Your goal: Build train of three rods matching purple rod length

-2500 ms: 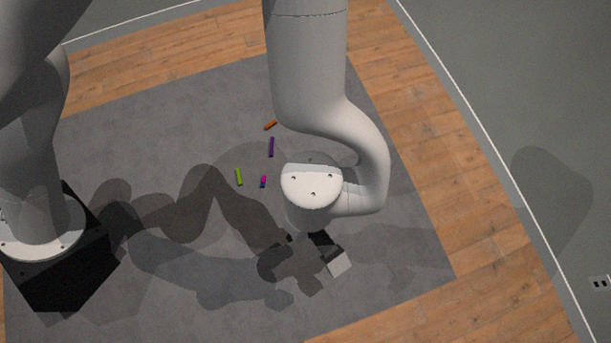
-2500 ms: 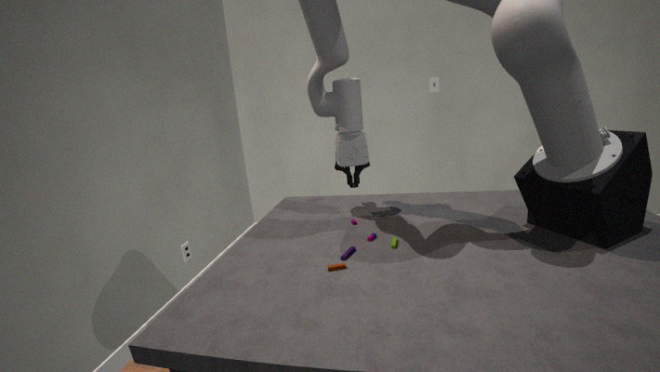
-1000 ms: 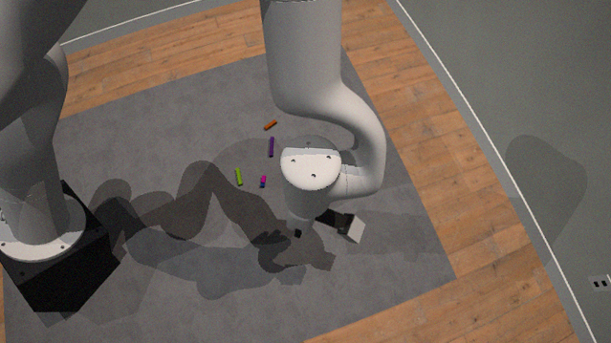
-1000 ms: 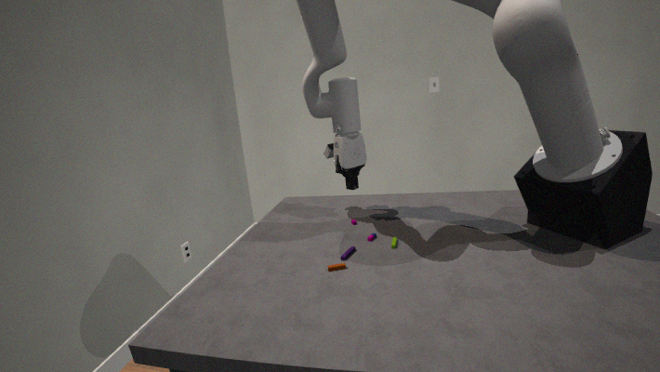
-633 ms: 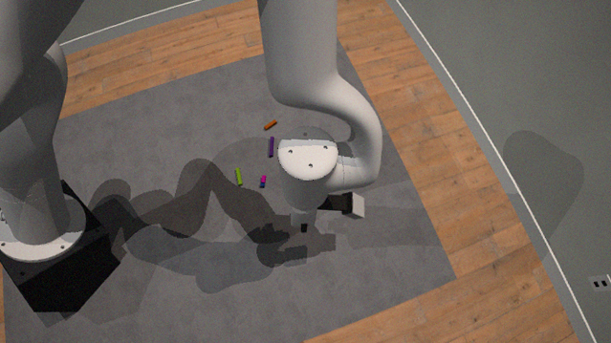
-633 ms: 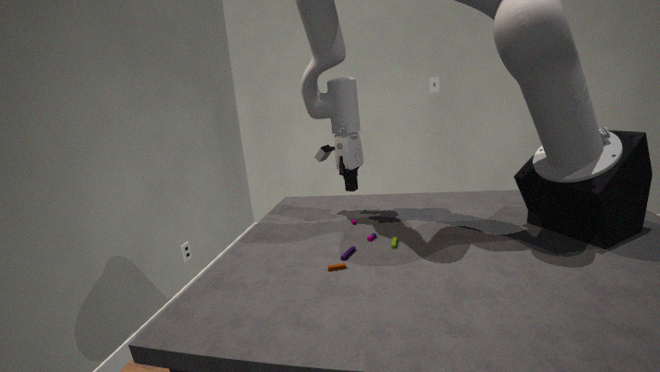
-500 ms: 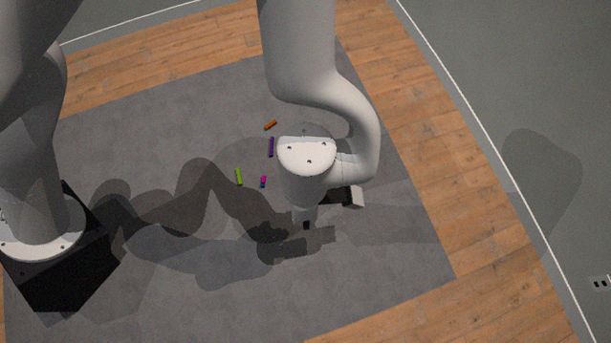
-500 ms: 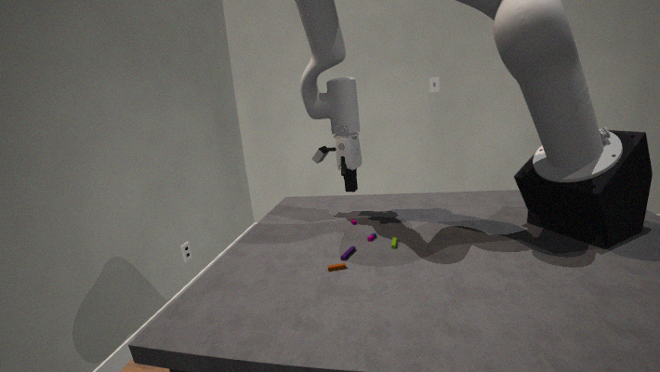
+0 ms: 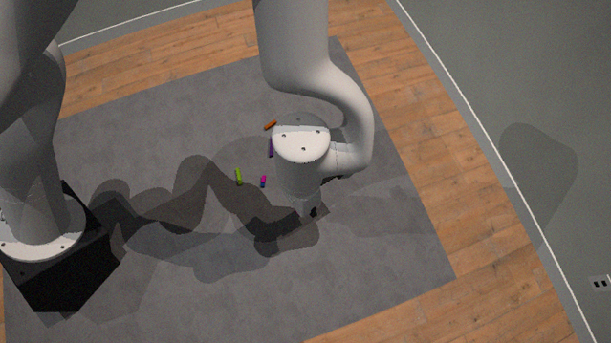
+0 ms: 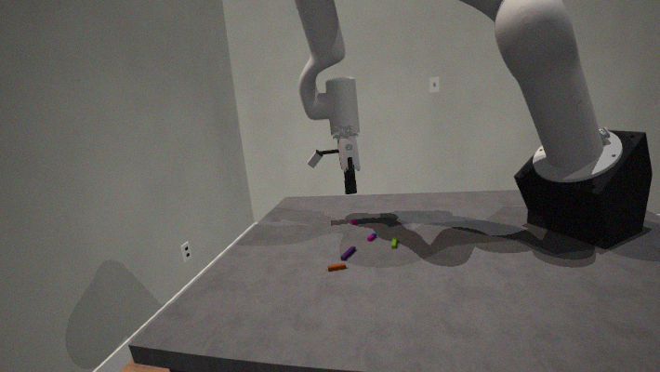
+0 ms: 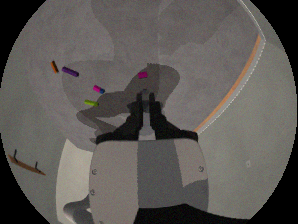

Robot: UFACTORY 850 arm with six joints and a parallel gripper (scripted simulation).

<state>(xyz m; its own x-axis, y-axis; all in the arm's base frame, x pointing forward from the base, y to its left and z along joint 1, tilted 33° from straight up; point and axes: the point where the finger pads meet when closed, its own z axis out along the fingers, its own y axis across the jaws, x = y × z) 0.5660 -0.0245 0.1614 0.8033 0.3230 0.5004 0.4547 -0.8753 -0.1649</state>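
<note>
My gripper is now 110 mm above the blue rod, 100 mm past it and 90 mm to the right of it. Also, from my hand: grey rod 20 mm below; lime rod 160 mm behind, 120 mm to the left, 110 mm below; purple rod 200 mm to the left, 110 mm below, 70 mm behind.
</note>
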